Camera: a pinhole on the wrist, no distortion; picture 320 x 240 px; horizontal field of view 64.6 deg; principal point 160.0 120.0 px. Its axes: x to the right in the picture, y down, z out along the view. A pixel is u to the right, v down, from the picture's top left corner.
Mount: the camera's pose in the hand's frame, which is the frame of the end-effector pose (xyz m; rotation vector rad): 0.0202 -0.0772 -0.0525 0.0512 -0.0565 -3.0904
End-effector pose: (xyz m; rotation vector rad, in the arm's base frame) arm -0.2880 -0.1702 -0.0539 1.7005 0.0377 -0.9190
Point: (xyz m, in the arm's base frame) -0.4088 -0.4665 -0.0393
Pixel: 138.7 35.8
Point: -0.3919 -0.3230 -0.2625
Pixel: 57.5 225.2
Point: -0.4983 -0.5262 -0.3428
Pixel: 72.8 203.3
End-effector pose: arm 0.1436 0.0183 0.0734 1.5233 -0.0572 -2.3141
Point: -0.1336 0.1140 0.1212
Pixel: 152.4 195.6
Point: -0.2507 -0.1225 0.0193
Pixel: 16.6 82.6
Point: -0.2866 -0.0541 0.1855
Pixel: 122.7 105.3
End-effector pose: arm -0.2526 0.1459 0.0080 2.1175 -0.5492 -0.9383
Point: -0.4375 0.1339 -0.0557
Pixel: 260.5 68.7
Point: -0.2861 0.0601 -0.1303
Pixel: 45.6 95.7
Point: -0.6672 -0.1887 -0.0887
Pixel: 161.0 19.6
